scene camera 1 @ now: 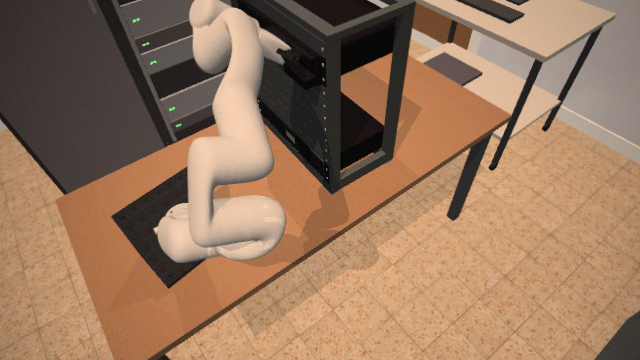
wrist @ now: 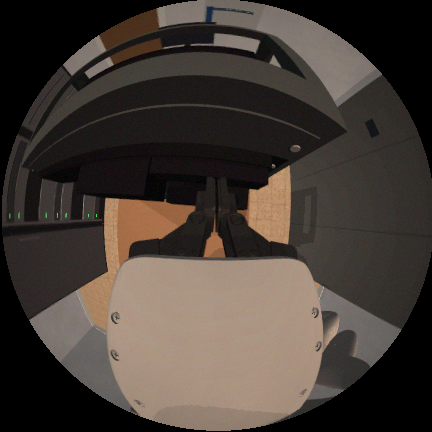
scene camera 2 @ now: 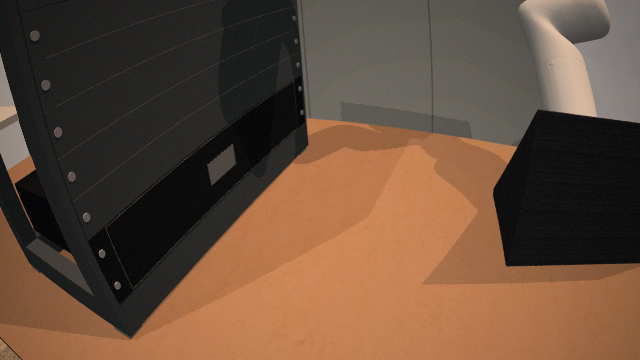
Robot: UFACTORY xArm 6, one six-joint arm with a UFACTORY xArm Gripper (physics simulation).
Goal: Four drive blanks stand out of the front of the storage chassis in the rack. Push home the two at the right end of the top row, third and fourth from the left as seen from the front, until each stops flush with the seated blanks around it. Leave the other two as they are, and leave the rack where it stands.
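Pixels of known places: gripper, fingertip midpoint: [scene camera 1: 297, 57] [wrist: 214, 189]; arm's base at its link origin: [scene camera 2: 576, 164].
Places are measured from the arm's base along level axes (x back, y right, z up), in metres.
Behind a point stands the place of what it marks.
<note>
The rack [scene camera 1: 333, 115] @[z 0.253, x -0.492, y 0.114 m] [scene camera 2: 90, 250] @[z 0.027, x -0.477, y -0.381 m] [wrist: 200, 62] stands on the table. The storage chassis [wrist: 175, 125] @[z 0.463, x -0.475, y -0.001 m] sits at its top. In the wrist view, two dark blanks stand out side by side under the chassis's upper edge: one on the left [wrist: 114, 176] @[z 0.436, x -0.442, y -0.066 m] and a wider-looking one on the right [wrist: 200, 167] @[z 0.436, x -0.453, y 0.019 m]. A lower blank [wrist: 185, 194] @[z 0.379, x -0.437, y -0.001 m] stands out beneath them, partly behind the fingers; the fourth cannot be told apart. My gripper [scene camera 1: 296, 59] @[z 0.424, x -0.437, y 0.034 m] [wrist: 214, 189] @[z 0.424, x -0.437, y 0.034 m] is shut and empty, its tips at the lower part of the right upper blank. Contact and exact depth cannot be told.
The wooden table [scene camera 1: 380, 175] @[z -0.107, x -0.680, y 0.147 m] [scene camera 2: 350, 290] @[z -0.107, x -0.283, y -0.199 m] carries the rack and the arm's black base plate [scene camera 1: 145, 250] @[z 0.003, x 0.133, y 0.024 m]. A tall server cabinet [scene camera 1: 65, 100] stands left of the rack. A pale side table [scene camera 1: 545, 35] stands behind. A black block [scene camera 2: 575, 200] @[z -0.002, x -0.019, y -0.099 m] shows in scene camera 2.
</note>
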